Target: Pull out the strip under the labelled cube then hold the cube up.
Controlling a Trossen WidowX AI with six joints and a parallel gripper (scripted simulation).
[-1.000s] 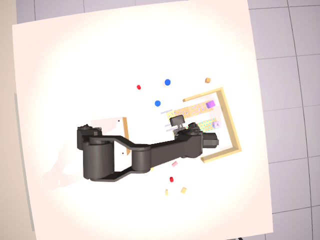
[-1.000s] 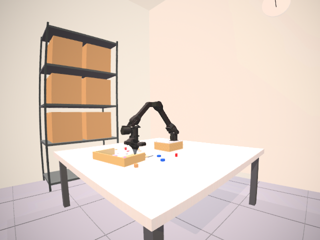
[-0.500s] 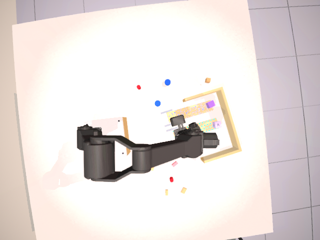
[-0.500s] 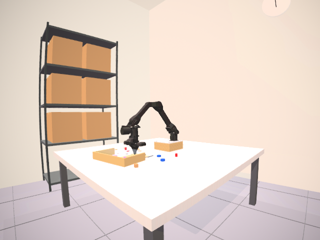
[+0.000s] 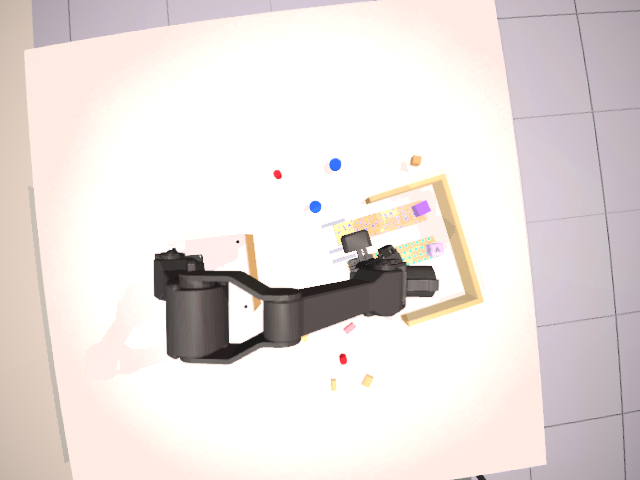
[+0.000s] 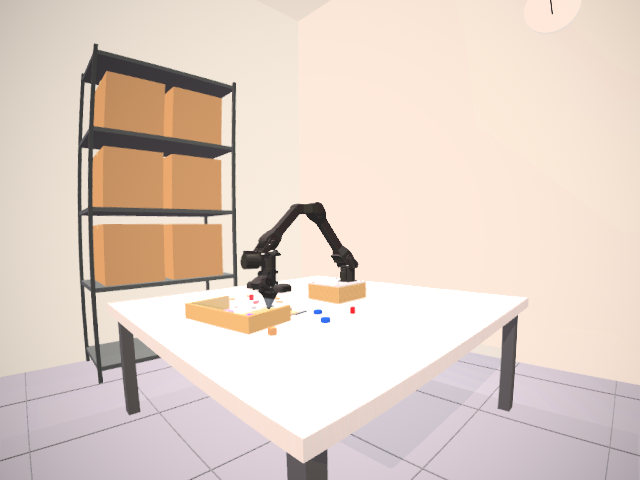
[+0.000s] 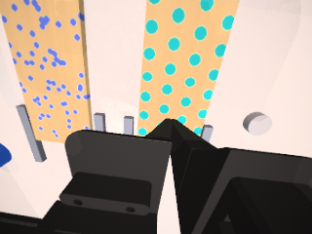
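Right now my gripper tip is 90 mm short of the strip and 20 mm to the right of it. Round my gripper tip: labelled cube 190 mm ahead, 30 mm to the left, 20 mm above; then pink block 40 mm behind, 150 mm to the right.
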